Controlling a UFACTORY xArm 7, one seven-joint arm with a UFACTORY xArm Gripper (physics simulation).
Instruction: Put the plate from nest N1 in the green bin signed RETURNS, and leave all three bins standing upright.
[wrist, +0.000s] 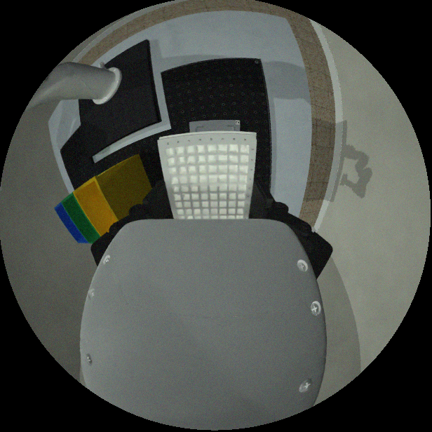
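Note:
My gripper (208, 190) is shut on a white plate with a grid of square wells (209, 170). One black finger is on each side of the plate, and its near end is hidden behind the grey gripper body. The plate is above a grey nest (215, 125), part of which shows past the plate's far edge. The green bin (80, 218) is at the left, between the yellow bin (122, 182) and the blue bin (69, 222). The gripper is to the right of all three bins. No RETURNS sign can be read in this view.
A black board with small holes (215, 95) lies under and beyond the plate. At the upper left the pale arm and its round base (112, 87) stand on a black panel (135, 95). A pale blue-grey table surface (290, 130) and a brown tiled strip (322, 135) lie to the right.

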